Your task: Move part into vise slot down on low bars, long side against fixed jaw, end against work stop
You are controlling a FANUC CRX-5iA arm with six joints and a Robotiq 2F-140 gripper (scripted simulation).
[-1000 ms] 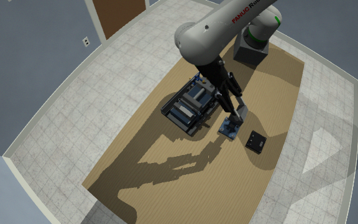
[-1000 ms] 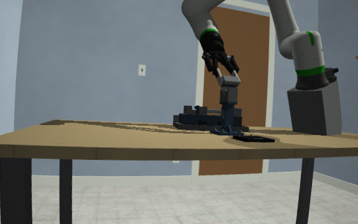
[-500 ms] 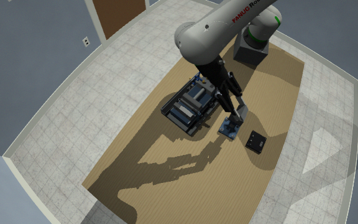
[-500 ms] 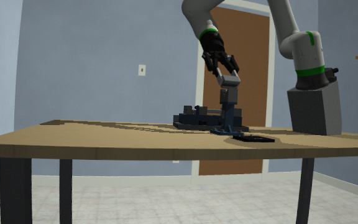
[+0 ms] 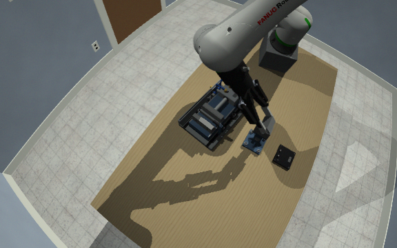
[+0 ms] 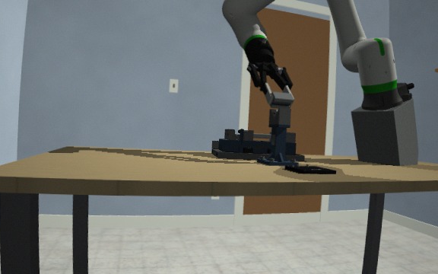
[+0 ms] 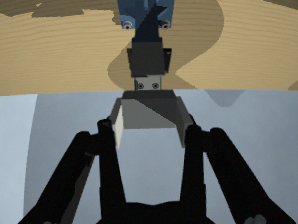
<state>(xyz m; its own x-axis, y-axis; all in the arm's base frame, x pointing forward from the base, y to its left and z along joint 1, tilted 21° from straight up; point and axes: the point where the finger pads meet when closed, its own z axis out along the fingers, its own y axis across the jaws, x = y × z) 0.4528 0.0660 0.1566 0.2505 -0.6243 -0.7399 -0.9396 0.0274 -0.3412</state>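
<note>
My hand is 20 mm to the right of the part and 20 mm above it. Also, from my hand: V-block post (150 mm below, 20 mm to the left); then air cylinder rod (200 mm to the right, 130 mm below, 40 mm behind); then work stop rod (160 mm to the right, 110 mm below, 60 mm ahead).
</note>
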